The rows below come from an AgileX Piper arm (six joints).
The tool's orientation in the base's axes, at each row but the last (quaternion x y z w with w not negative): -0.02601 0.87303 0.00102 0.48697; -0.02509 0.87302 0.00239 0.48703; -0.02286 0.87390 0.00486 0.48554; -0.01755 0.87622 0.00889 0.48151; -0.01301 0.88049 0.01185 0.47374; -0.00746 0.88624 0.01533 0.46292; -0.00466 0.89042 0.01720 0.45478
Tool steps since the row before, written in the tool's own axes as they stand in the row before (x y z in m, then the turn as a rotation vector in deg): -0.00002 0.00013 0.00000 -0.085 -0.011 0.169; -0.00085 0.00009 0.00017 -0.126 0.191 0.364; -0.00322 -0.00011 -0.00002 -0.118 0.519 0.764; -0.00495 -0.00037 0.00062 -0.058 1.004 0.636; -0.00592 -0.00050 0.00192 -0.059 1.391 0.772; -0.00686 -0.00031 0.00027 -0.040 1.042 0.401; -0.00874 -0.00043 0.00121 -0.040 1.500 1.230
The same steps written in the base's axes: 0.00000 0.00013 0.00001 0.189 -0.003 -0.016; 0.00059 0.00013 0.00063 0.367 0.206 -0.088; 0.00169 0.00000 0.00275 0.687 0.546 -0.311; 0.00319 -0.00024 0.00385 0.528 1.025 -0.293; 0.00488 -0.00037 0.00388 0.629 1.416 -0.364; 0.00415 -0.00031 0.00547 0.323 1.055 -0.175; 0.00611 -0.00045 0.00636 0.984 1.542 -0.648
